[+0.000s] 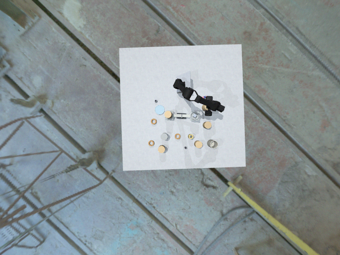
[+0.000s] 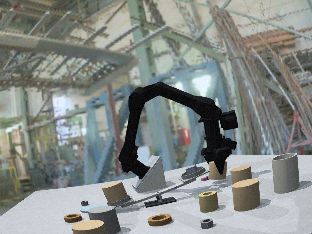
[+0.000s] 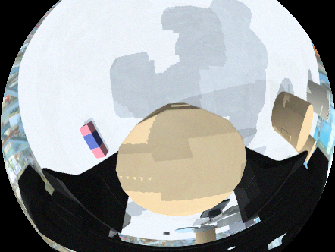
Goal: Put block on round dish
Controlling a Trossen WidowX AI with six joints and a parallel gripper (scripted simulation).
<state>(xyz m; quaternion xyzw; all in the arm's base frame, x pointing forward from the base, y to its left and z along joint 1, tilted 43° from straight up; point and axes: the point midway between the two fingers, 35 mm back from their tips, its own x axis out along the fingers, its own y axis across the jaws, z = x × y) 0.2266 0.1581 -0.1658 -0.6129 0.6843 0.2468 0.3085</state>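
Right now my gripper tip is 80 mm short of the grey block, 130 mm to the left of it and 50 mm below it. The rest, counted from my gripper tip: tan cup (50 mm ahead, 410 mm to the right, 20 mm above); then balance beam (70 mm ahead, 260 mm to the right); then blue piece (110 mm behind, 30 mm below).
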